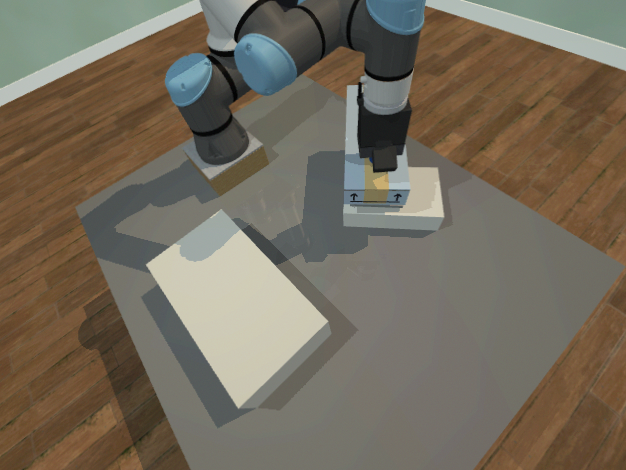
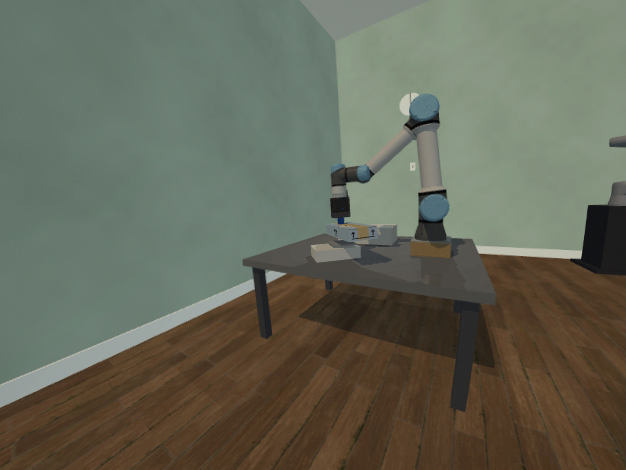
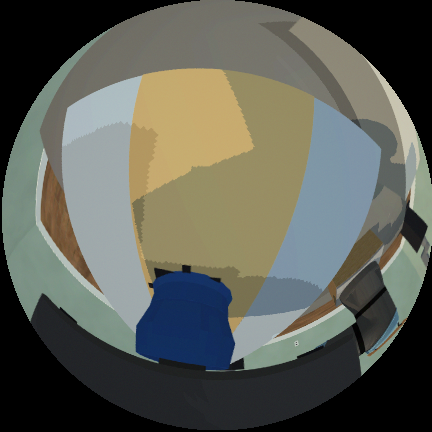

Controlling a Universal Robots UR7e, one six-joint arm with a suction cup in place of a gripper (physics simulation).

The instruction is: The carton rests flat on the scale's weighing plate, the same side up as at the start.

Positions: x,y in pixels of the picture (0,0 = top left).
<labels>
A scale shows in image 1 (pixel 423 210) and in image 2 (pixel 337 250); in image 3 it is hidden by a carton.
</labels>
